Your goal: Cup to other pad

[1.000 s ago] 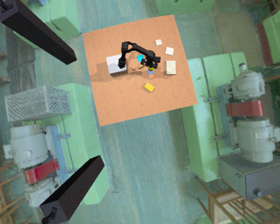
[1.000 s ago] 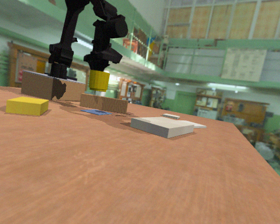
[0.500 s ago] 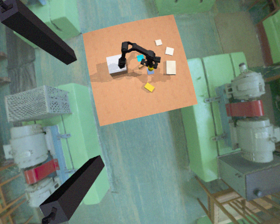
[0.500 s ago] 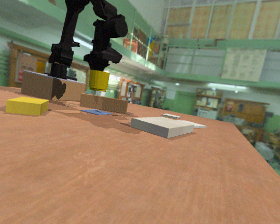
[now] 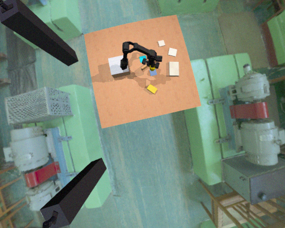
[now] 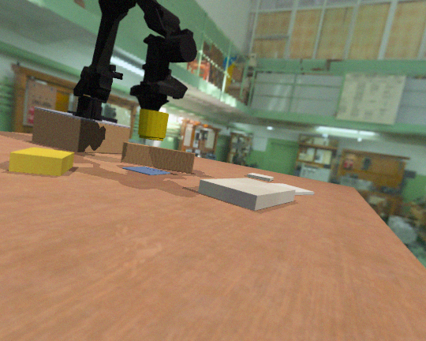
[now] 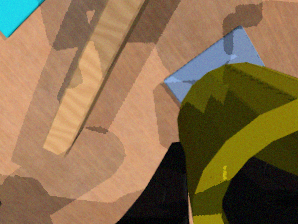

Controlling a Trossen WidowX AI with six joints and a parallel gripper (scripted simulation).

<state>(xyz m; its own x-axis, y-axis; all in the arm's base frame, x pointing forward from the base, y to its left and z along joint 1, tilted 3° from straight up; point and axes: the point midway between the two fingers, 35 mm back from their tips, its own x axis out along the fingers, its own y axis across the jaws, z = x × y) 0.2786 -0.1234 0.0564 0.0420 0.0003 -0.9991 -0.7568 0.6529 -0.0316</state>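
My gripper tip is 10 mm past the cyan pad, 170 mm to the right of it and 120 mm above it. From my gripper tip the other things lie so: long wooden bar 10 mm ahead, 70 mm to the left, 90 mm below; yellow cup 20 mm ahead, 20 mm to the right.
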